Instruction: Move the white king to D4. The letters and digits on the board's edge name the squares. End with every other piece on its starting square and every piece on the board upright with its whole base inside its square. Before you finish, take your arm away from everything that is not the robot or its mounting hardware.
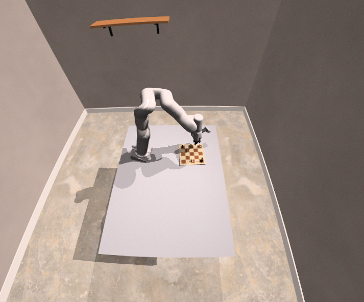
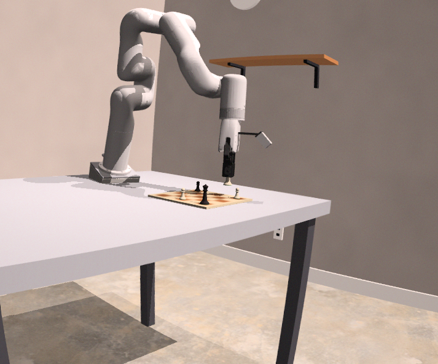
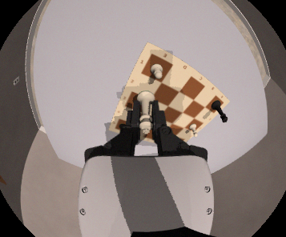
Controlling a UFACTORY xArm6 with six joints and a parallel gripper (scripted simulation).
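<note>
Now: hand 110 mm past the black pawn, 20 mm to the left of it and 70 mm above it. Round my hand: white king: 10 mm below; tall black piece: 60 mm ahead, 150 mm to the right, 50 mm below; chessboard: 30 mm behind, 80 mm to the right, 80 mm below.
</note>
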